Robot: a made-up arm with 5 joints. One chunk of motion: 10 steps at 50 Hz.
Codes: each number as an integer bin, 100 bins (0 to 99) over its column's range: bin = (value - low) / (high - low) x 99, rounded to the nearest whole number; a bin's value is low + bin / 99 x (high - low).
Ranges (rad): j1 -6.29..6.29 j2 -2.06..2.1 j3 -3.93..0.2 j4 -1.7..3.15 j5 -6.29..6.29
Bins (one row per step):
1: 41 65 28 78 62
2: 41 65 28 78 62
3: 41 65 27 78 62
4: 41 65 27 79 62
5: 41 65 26 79 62
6: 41 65 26 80 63
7: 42 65 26 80 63
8: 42 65 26 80 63
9: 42 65 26 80 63
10: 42 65 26 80 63
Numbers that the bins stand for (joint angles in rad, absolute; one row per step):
1: -1.0801 0.6713 -2.7619 2.1212 1.5884
2: -1.0801 0.6713 -2.7619 2.1212 1.5884
3: -1.0801 0.6713 -2.8036 2.1212 1.5884
4: -1.0801 0.6713 -2.8036 2.1702 1.5884
5: -1.0801 0.6713 -2.8454 2.1702 1.5884
6: -1.0801 0.6713 -2.8454 2.2192 1.7155
7: -0.9530 0.6713 -2.8454 2.2192 1.7155
8: -0.9530 0.6713 -2.8454 2.2192 1.7155
9: -0.9530 0.6713 -2.8454 2.2192 1.7155
10: -0.9530 0.6713 -2.8454 2.2192 1.7155

